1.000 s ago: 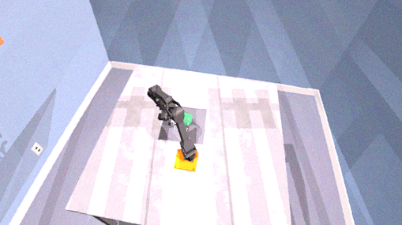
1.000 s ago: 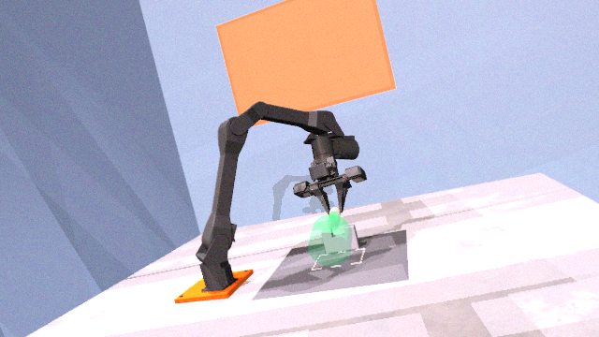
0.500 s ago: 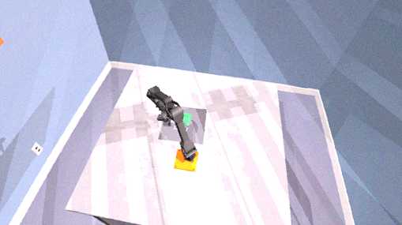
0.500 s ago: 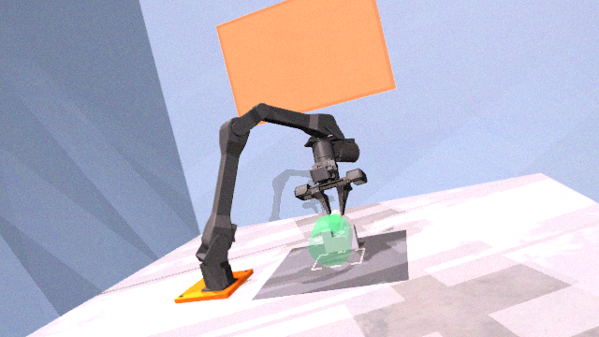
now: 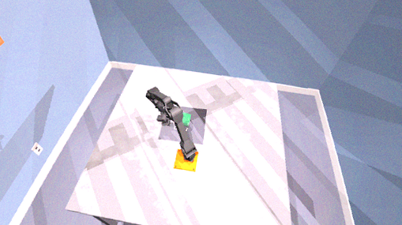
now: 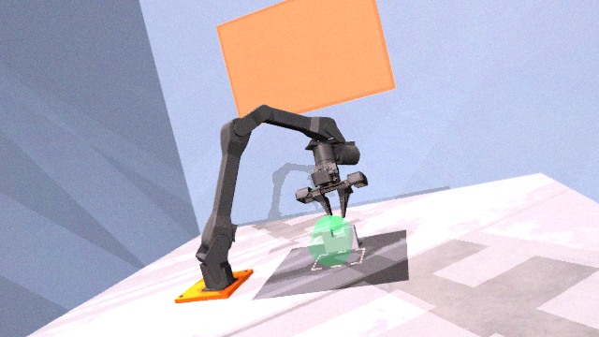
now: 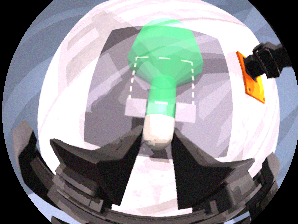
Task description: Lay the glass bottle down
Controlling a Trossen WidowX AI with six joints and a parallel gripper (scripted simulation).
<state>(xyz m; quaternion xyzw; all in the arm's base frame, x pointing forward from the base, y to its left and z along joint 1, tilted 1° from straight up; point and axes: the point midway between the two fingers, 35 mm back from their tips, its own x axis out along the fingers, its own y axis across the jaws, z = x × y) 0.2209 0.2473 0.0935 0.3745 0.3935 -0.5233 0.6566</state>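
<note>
The green glass bottle lies 5 cm to the right of my gripper tip, 1 cm below it and 1 cm ahead of it. The rest, counted from my gripper tip: grey mat: 10 cm to the right, 7 cm below, 2 cm ahead.
</note>
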